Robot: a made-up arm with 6 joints.
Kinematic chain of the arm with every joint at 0, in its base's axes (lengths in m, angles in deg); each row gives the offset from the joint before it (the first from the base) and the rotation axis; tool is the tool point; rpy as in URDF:
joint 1: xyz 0 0 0.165 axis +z
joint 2: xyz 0 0 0 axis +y
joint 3: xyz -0.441 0 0.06 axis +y
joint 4: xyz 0.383 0 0.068 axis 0.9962 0 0.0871
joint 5: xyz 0 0 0 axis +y
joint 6: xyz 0.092 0 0.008 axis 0.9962 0 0.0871
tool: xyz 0 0 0 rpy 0 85 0
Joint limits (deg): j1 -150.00..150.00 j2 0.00..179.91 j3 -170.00..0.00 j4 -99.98..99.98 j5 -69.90..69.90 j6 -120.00..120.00
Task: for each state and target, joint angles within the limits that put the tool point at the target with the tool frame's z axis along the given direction. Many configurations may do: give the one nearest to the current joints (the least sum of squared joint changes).
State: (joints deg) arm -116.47 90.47 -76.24 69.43 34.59 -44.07
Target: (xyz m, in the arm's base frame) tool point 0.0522 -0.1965 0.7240 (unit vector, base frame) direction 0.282 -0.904 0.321
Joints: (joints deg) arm -76.99 49.50 -62.92 94.97 4.11 -44.08
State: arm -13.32 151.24 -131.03 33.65 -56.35 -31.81
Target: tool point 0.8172 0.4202 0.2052 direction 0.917 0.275 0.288
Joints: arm 28.32 167.75 -154.55 24.74 -27.47 -31.81
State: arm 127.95 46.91 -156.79 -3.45 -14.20 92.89
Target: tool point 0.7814 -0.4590 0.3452 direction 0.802 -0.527 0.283
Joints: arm 149.88 6.51 -169.88 32.49 5.71 92.89
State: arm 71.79 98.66 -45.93 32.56 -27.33 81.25
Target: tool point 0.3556 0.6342 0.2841 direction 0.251 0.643 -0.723
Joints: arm 59.96 124.92 -93.54 16.90 21.12 81.25
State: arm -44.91 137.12 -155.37 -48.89 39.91 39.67
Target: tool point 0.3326 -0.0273 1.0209 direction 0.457 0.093 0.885
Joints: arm -7.04 96.32 -147.95 -51.61 -10.90 39.67
